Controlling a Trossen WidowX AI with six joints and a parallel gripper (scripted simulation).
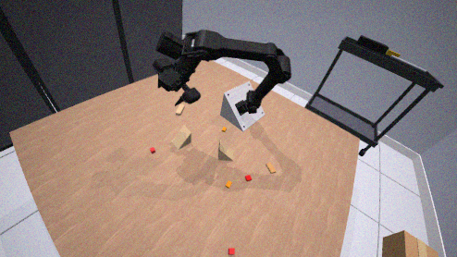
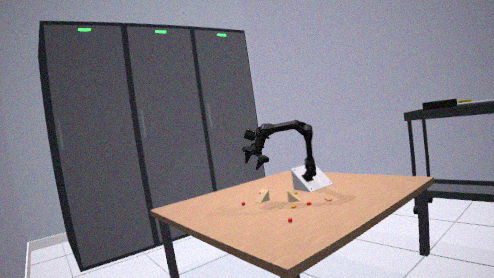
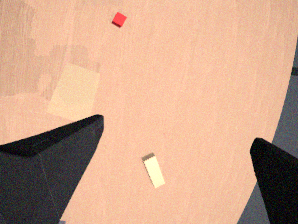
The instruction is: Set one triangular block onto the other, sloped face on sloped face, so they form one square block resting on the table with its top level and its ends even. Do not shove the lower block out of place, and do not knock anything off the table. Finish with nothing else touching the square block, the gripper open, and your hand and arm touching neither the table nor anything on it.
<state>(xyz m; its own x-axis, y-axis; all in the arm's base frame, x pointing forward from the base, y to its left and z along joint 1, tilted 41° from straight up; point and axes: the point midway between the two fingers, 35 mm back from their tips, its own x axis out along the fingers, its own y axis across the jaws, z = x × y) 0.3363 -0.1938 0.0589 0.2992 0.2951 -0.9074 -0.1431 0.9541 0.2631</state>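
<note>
Right now my gripper tip is 30 mm past the pale wooden triangular block, 60 mm to the right of it and 200 mm above it. From my gripper tip the other things lie so: tan piece 200 mm behind, 420 mm to the left, 210 mm below.
</note>
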